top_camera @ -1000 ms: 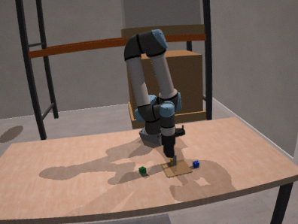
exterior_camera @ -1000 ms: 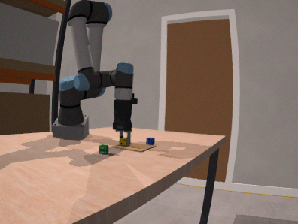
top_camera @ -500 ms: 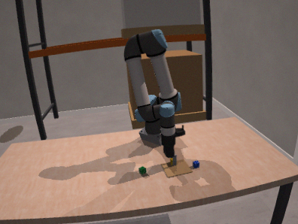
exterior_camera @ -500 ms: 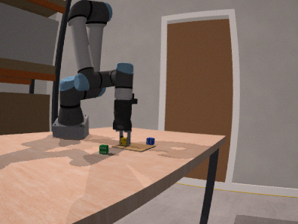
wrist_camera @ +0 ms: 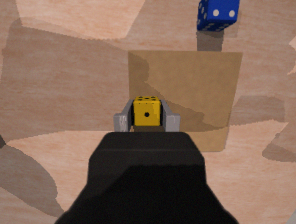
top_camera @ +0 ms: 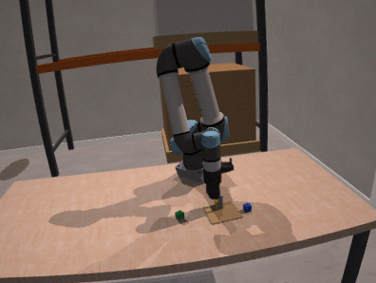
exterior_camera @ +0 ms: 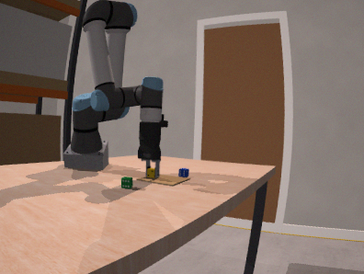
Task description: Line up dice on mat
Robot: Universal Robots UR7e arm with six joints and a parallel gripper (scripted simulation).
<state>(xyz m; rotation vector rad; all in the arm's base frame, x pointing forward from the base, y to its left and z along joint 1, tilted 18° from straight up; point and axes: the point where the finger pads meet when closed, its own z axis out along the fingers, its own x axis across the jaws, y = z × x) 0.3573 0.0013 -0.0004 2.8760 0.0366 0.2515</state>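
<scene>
My hand is right at the yellow die. From my hand the other things lie so: tan mat (5 cm ahead, 2 cm below); then green die (2 cm ahead, 18 cm to the right, 1 cm below); then blue die (7 cm ahead, 11 cm to the left, 1 cm below).
</scene>
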